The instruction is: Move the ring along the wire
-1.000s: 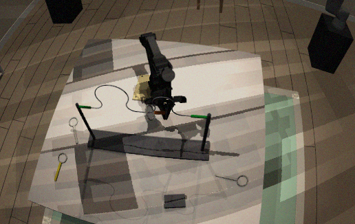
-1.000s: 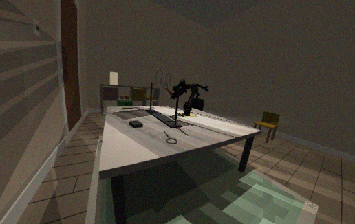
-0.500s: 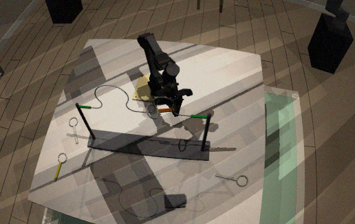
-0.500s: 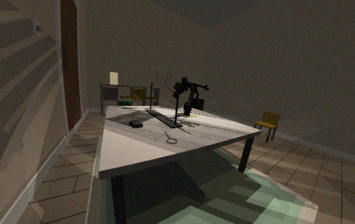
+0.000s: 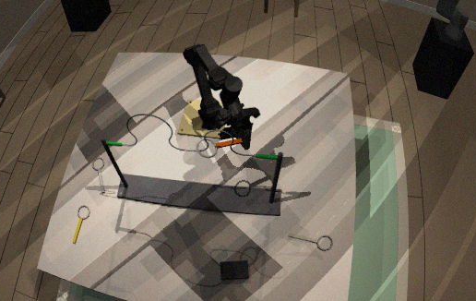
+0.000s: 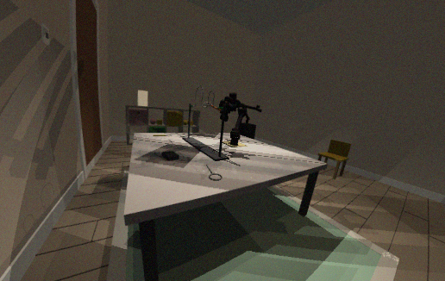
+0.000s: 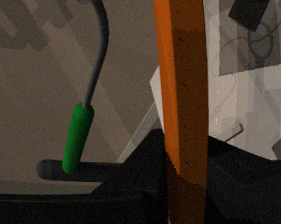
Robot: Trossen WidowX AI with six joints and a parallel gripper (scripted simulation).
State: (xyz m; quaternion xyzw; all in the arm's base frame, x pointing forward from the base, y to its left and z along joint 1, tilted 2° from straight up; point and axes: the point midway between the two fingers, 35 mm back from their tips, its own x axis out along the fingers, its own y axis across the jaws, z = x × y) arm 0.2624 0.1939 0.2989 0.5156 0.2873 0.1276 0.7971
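My gripper tip is now 8 cm to the left of the orange-handled ring, 3 cm below it and 3 cm short of it. Also, from my gripper tip: yellow-handled ring 65 cm to the right, 32 cm ahead, 30 cm below; then dark block 33 cm ahead, 29 cm below, 3 cm to the left.
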